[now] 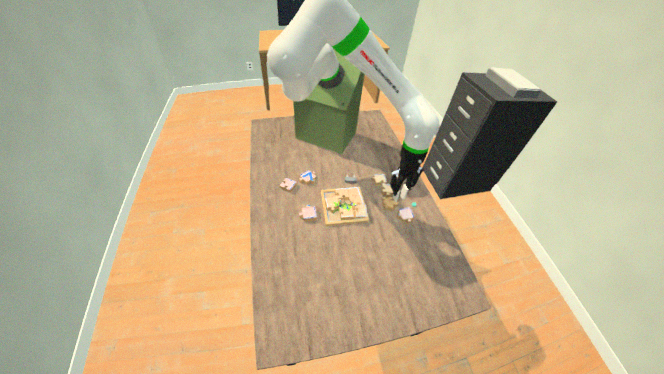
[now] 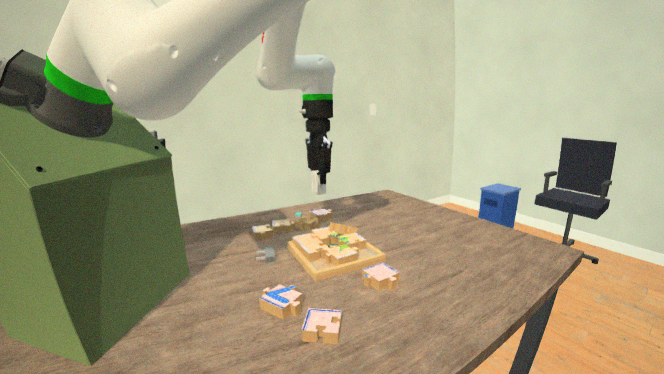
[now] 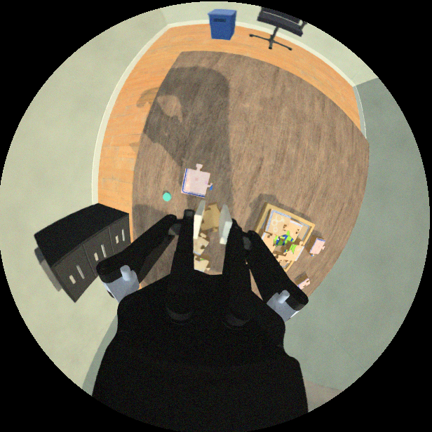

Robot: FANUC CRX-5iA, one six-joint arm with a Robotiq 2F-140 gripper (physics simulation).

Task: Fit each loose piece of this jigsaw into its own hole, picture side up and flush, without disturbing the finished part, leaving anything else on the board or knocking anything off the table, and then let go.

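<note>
My gripper (image 1: 400,194) (image 2: 318,189) (image 3: 212,210) is partly open and empty, well above the table; bare wood-brown surface of a piece shows through its gap. That plain brown piece (image 1: 389,202) (image 2: 306,222) (image 3: 211,215) lies on the table. Beside it are a pink piece (image 1: 406,214) (image 2: 320,212) (image 3: 196,181) and two tan pieces. Across the board lie a pink piece (image 1: 308,212) (image 2: 381,276), a blue-striped piece (image 1: 308,176) (image 2: 281,300) and a notched pink piece (image 1: 287,184) (image 2: 322,325). The framed board (image 1: 347,222) (image 2: 350,269) holds several pieces with green marks. Their exact seating is too small to tell.
A small grey object (image 1: 350,178) (image 2: 269,254) lies between the board and the robot's green base (image 1: 325,122) (image 2: 125,240). A small teal object (image 1: 414,204) (image 2: 298,214) (image 3: 167,196) lies near the pink piece by the gripper. A dark cabinet (image 1: 505,145) (image 3: 82,245) stands beyond the table edge.
</note>
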